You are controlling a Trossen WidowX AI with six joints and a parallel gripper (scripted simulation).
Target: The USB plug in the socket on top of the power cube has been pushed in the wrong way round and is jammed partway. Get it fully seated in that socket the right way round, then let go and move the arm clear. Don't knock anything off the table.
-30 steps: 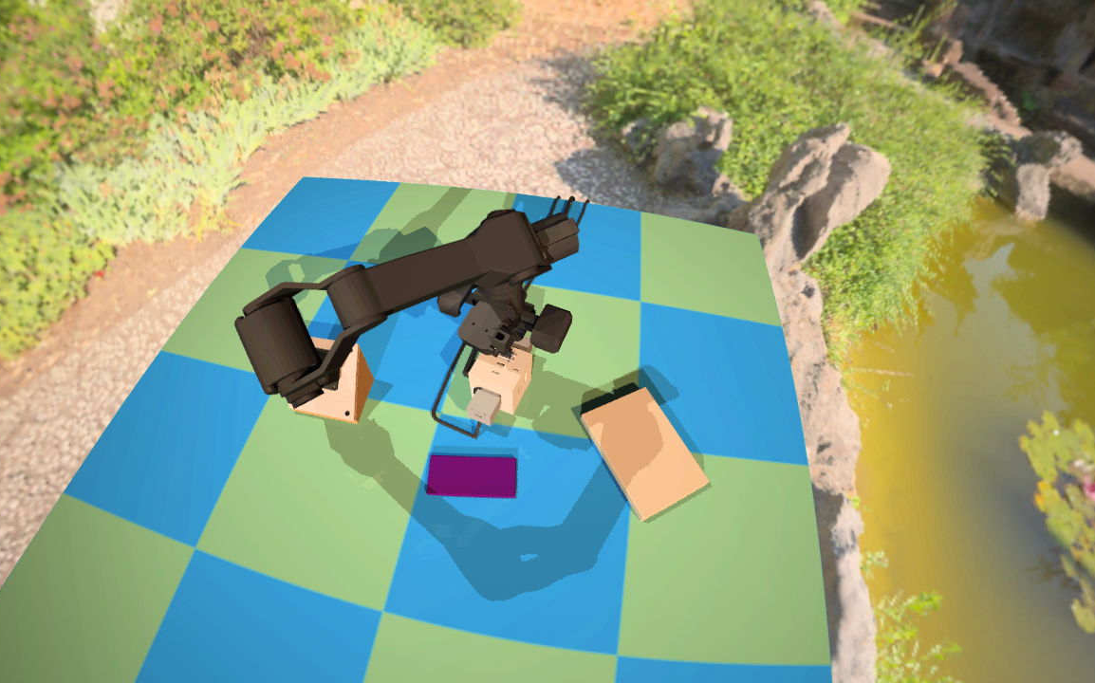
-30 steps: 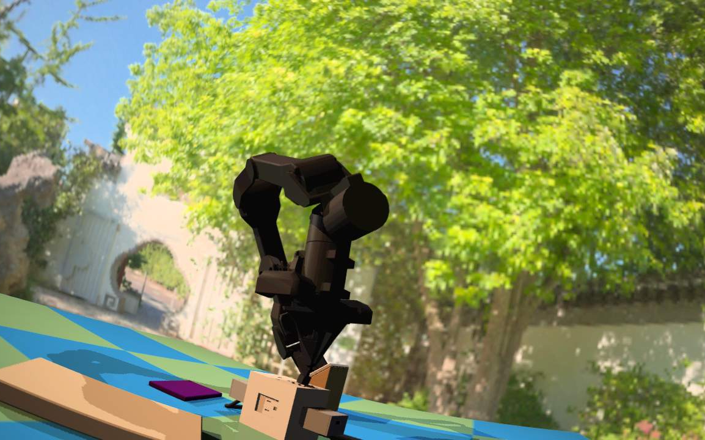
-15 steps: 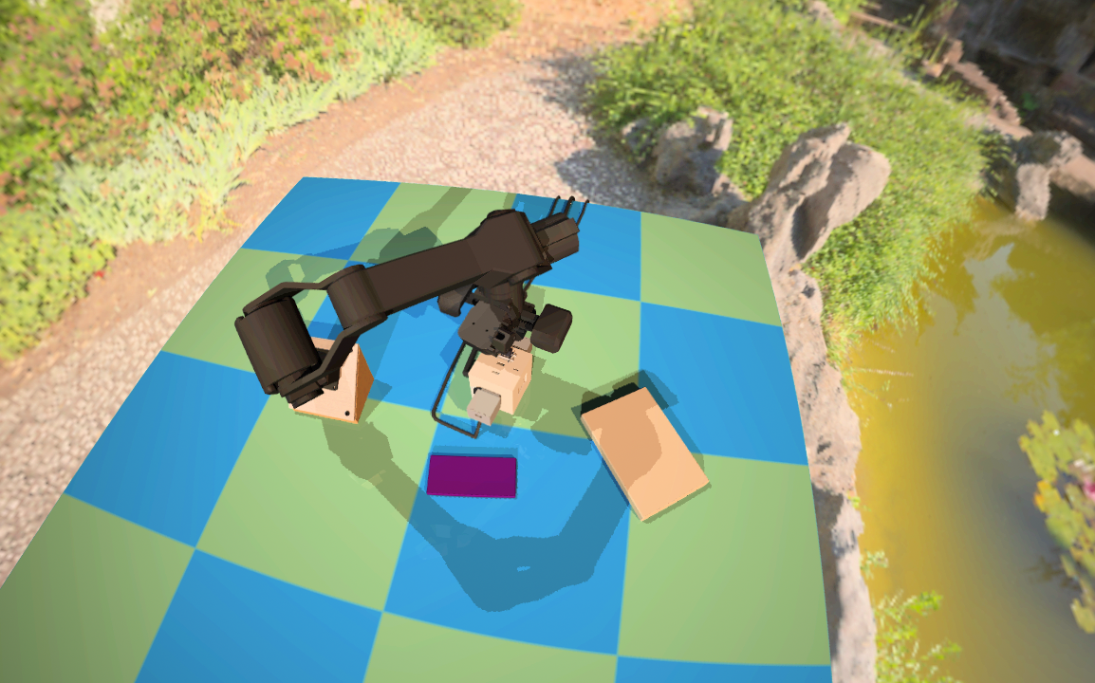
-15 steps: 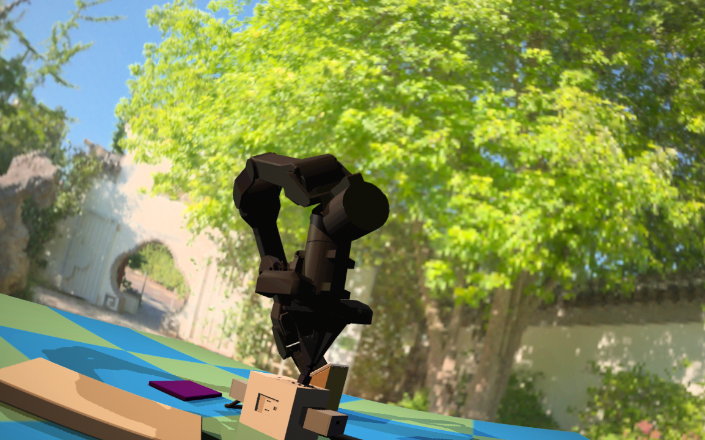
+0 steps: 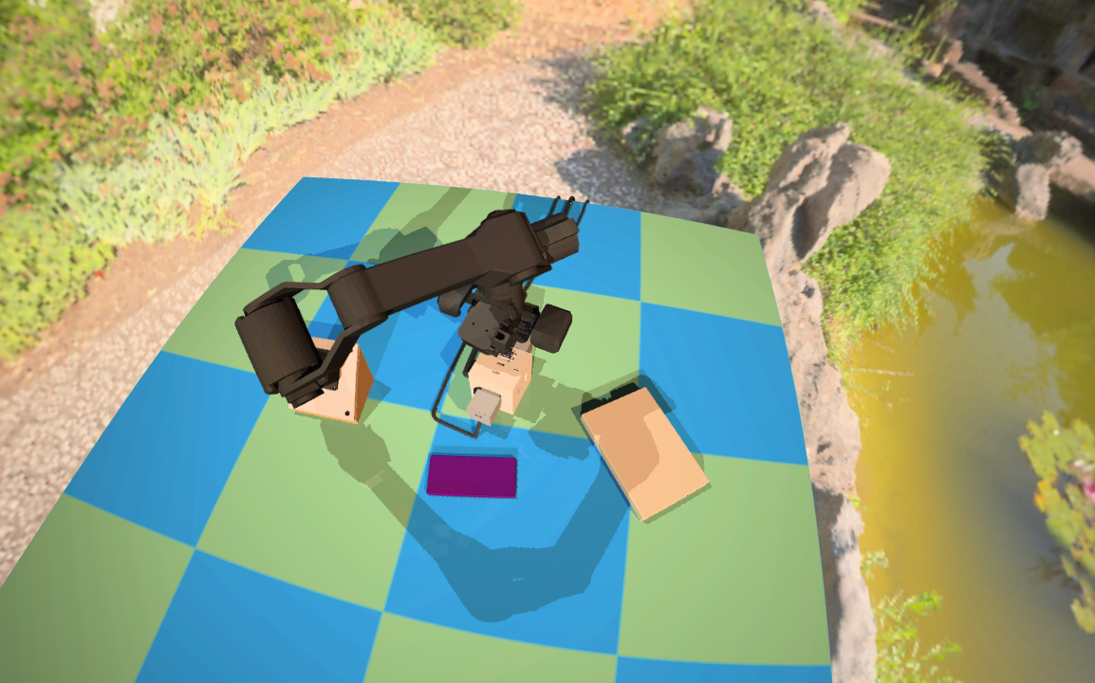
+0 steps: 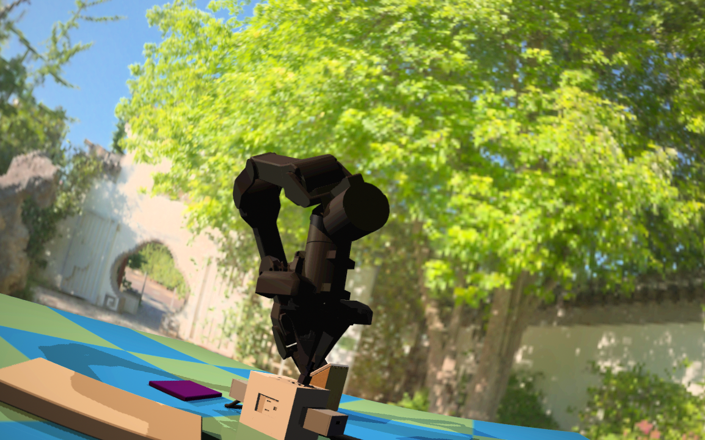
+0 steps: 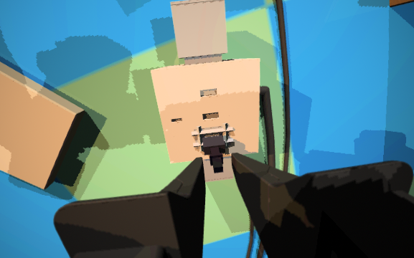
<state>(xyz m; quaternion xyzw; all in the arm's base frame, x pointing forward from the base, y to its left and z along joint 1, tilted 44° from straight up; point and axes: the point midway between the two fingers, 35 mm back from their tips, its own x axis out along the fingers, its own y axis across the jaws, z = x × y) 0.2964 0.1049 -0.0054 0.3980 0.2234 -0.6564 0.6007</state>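
My gripper tip is 1 cm above the USB plug. Round my gripper tip: USB socket 3 cm below; then flat tan board 24 cm ahead, 10 cm to the right, 9 cm below; then purple flat card 19 cm to the right, 10 cm below, 2 cm behind.
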